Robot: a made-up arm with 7 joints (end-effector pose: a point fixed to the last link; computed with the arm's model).
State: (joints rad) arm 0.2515 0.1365 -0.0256 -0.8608 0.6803 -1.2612 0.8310
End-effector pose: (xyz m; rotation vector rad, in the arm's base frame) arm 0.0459 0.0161 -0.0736 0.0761 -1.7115 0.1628
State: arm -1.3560 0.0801 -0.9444 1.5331 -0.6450 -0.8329 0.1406
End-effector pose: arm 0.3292 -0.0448 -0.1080 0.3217 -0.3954 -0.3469
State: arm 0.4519 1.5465 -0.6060 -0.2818 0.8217 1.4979 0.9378
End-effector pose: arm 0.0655 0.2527 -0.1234 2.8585 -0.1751 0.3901
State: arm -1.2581 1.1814 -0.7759 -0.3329 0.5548 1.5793 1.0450
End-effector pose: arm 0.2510 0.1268 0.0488 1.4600 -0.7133 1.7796
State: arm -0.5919 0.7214 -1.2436 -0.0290 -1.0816 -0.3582 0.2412
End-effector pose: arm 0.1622 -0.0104 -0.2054 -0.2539 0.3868 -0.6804
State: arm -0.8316 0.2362 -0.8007 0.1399 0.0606 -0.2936 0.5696
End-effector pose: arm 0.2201 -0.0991 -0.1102 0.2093 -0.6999 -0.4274
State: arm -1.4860 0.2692 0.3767 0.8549 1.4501 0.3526 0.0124
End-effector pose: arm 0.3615 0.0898 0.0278 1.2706 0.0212 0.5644
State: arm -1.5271 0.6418 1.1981 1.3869 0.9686 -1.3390 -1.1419
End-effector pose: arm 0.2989 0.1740 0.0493 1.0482 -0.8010 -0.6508
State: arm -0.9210 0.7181 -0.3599 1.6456 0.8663 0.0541 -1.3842
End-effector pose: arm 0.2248 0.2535 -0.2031 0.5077 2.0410 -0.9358
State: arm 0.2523 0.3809 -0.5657 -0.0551 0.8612 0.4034 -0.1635
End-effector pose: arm 0.0630 0.0456 -0.2717 1.1386 0.7086 -0.7100
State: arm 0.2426 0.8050 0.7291 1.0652 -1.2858 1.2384 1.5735
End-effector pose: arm -0.0359 0.2718 -0.2282 -0.0827 2.3127 1.9438
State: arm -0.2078 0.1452 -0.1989 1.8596 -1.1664 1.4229 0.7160
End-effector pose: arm -0.0740 0.0402 -0.2880 0.2610 -2.8871 -0.5122
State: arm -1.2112 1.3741 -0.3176 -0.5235 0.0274 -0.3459 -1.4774
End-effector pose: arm 0.1717 0.0401 0.1004 2.3288 -0.1765 -1.3378
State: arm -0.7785 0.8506 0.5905 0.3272 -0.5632 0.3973 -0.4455
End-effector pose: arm 0.2502 0.2592 -0.0047 -0.0643 -0.2494 0.0133
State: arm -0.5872 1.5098 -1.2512 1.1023 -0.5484 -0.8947 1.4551
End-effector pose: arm 0.1603 0.3163 -0.1019 1.3797 -0.5704 0.9157
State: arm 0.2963 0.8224 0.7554 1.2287 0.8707 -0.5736 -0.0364
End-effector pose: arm -0.0450 0.3286 -0.2025 1.1200 1.2599 0.0931
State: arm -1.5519 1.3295 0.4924 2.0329 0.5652 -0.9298 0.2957
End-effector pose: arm 0.2218 0.3070 0.0322 0.5334 -0.4347 0.9238
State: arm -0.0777 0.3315 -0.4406 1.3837 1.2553 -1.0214 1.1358
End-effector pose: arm -0.0256 0.0799 -0.3323 0.7905 0.1384 -0.6097
